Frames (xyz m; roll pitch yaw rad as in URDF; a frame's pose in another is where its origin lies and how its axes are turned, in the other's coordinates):
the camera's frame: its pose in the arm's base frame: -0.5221 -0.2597 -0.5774 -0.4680 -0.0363 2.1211
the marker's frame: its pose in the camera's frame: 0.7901 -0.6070 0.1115 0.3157 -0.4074 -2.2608
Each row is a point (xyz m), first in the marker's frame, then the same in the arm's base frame.
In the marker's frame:
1: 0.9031 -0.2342 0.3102
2: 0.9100 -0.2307 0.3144
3: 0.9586 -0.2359 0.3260
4: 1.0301 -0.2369 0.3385
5: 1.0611 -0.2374 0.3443
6: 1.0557 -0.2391 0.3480
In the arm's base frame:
1: -0.0569 0.0662 0.4655
2: -0.0554 0.0653 0.4742
3: -0.0286 0.0420 0.5096
4: 0.0132 0.0154 0.5627
5: 0.0311 0.0036 0.5859
6: 0.0250 0.0020 0.5835

